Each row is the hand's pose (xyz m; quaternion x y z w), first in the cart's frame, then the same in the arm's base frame.
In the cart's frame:
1: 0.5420 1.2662 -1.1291 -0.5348 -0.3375 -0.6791 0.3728
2: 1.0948 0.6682 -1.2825 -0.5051 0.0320 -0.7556 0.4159
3: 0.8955 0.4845 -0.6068 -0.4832 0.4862 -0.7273 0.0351
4: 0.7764 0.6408 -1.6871 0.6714 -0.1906 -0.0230 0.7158
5: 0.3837 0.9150 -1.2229 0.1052 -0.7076 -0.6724 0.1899
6: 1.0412 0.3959 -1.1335 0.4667 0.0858 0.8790 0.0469
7: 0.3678 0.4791 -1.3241 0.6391 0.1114 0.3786 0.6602
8: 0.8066 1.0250 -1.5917 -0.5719 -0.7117 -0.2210 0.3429
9: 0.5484 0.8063 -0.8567 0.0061 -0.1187 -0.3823 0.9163
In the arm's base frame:
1: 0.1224 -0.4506 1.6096 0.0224 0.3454 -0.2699 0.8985
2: 0.2448 0.3352 1.3765 -0.0746 0.5733 0.0075 0.8159
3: 0.5945 -0.0108 0.8398 -0.5195 0.6308 0.2559 0.5165
4: -0.2660 0.3099 1.4416 -0.9017 -0.3627 0.1092 0.2083
5: -0.1130 -0.3269 1.3155 0.2477 0.3586 -0.8039 0.4047
6: 0.2730 0.3791 1.0658 -0.4311 0.5146 -0.3008 0.6774
7: -0.2799 -0.0534 1.0027 -0.8529 -0.1274 -0.2836 0.4195
8: -0.1041 0.0774 1.7197 0.2328 -0.1940 -0.3960 0.8668
9: 0.2468 -0.3177 1.1070 0.6840 0.5169 0.0573 0.5116

